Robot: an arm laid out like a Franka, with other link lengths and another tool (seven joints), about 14 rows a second.
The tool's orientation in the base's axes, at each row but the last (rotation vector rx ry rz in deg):
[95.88, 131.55, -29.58]
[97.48, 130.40, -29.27]
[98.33, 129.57, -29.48]
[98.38, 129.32, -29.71]
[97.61, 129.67, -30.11]
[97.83, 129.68, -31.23]
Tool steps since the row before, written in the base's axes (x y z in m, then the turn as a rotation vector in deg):
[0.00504, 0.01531, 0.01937, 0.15, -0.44, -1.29]
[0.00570, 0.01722, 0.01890, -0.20, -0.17, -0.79]
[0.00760, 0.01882, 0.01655, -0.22, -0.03, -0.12]
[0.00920, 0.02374, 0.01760, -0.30, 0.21, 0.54]
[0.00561, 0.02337, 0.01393, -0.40, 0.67, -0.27]
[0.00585, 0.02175, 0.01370, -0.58, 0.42, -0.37]
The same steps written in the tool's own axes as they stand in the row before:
[0.00383, 0.00643, -0.02406, 0.10, 0.19, 1.35]
[0.00572, 0.00747, -0.02445, 0.23, -0.14, 0.79]
[0.00761, 0.00980, -0.02306, 0.08, -0.20, 0.12]
[0.01097, 0.01233, -0.02618, 0.04, -0.31, -0.57]
[0.01291, 0.00936, -0.02275, 0.80, -0.18, -0.04]
[0.01146, 0.00892, -0.02200, 0.68, -0.40, 0.16]

